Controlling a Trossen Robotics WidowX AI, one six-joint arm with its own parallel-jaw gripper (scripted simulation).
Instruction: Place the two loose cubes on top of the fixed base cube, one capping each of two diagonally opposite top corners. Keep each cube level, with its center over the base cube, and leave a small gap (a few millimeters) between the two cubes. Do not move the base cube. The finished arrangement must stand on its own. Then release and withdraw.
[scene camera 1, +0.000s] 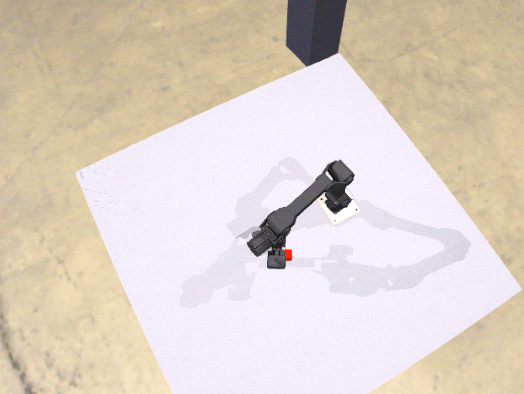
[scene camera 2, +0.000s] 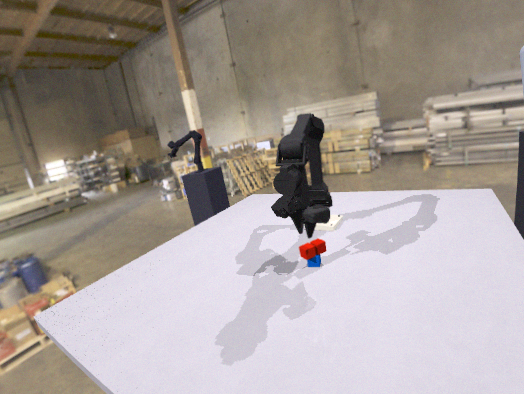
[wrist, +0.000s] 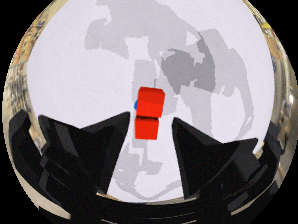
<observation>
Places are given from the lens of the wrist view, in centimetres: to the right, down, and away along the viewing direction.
my gripper (wrist: 151, 118): 0, 1, 10
red cube (wrist: 150, 100): 0, -2, 12
</observation>
